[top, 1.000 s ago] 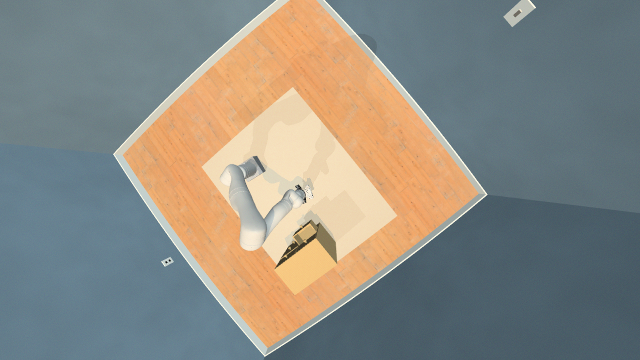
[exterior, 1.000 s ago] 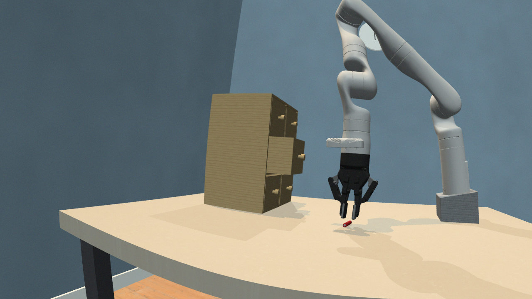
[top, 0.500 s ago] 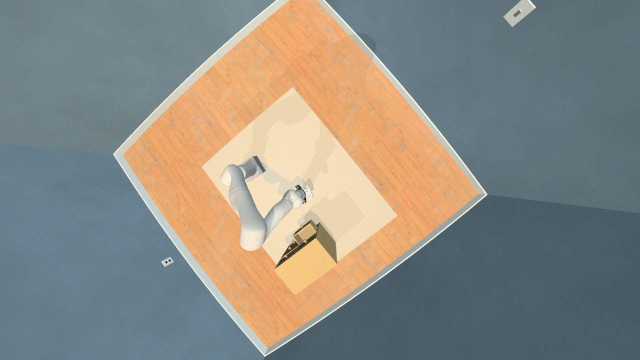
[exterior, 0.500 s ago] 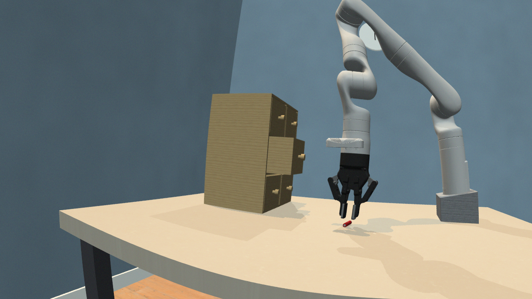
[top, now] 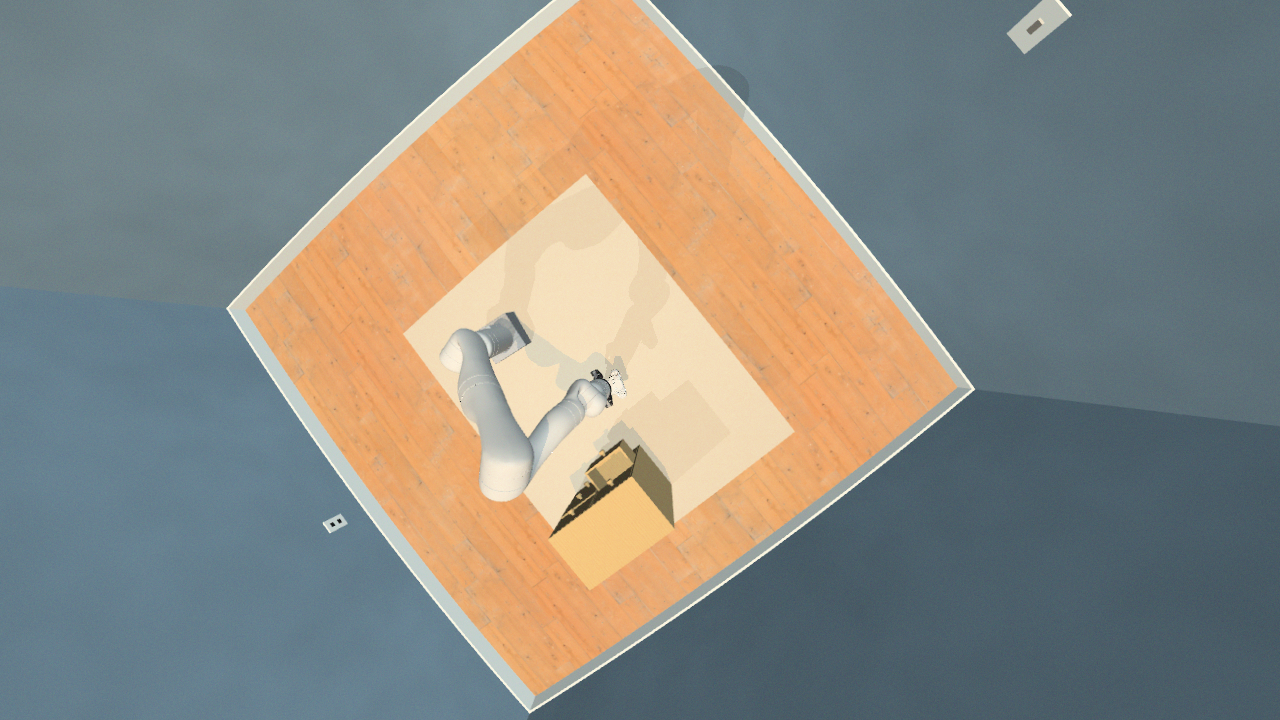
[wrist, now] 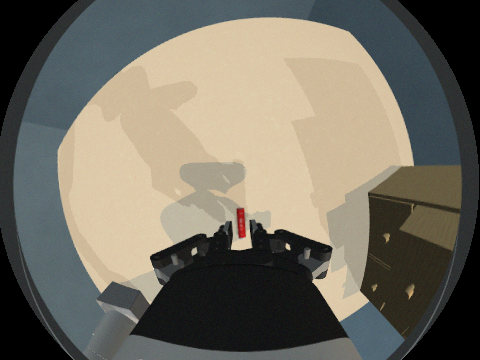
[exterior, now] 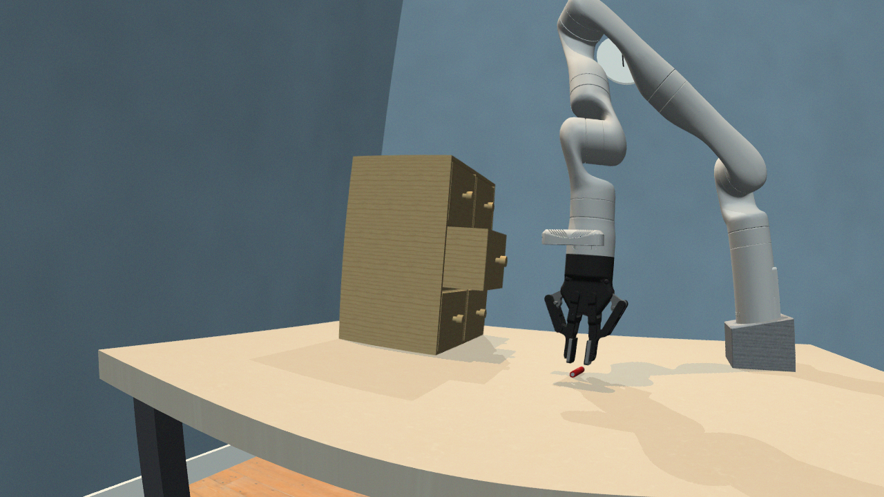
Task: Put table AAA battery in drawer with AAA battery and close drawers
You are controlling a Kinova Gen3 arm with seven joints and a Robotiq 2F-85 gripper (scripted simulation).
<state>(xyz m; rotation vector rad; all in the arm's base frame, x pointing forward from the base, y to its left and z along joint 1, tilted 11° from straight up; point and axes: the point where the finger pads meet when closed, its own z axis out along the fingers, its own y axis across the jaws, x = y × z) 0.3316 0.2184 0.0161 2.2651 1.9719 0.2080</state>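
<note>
My gripper is now 30 mm above the red AAA battery.
</note>
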